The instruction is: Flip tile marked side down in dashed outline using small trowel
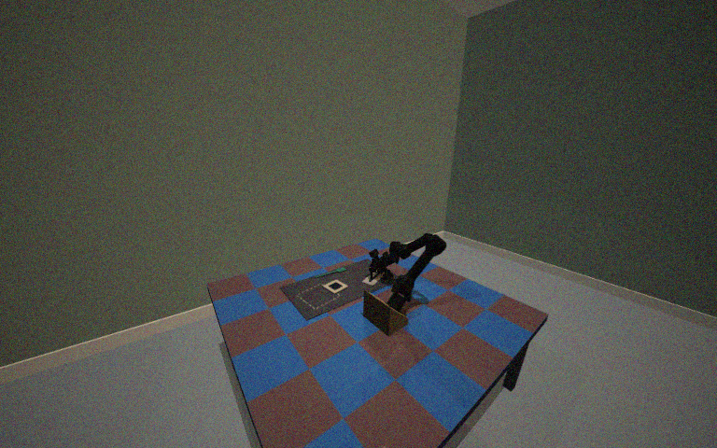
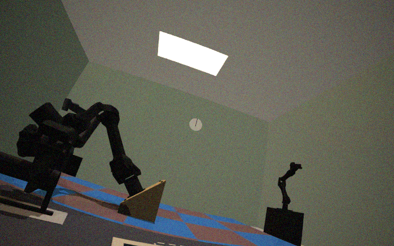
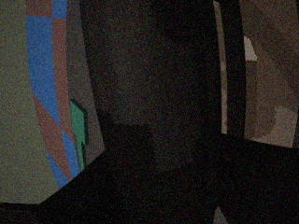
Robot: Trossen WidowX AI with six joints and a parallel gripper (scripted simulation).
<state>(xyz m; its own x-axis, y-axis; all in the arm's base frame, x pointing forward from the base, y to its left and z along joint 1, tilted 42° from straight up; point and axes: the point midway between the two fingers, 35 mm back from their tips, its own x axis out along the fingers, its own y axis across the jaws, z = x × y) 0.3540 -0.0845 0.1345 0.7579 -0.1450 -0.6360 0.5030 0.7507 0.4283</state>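
My gripper tip is 20 mm short of the dark mat, 180 mm to the right of it and 70 mm above it. From my gripper tip the other things lie so: tile 240 mm to the left, 50 mm below; thin green stick 160 mm ahead, 170 mm to the left, 50 mm below.
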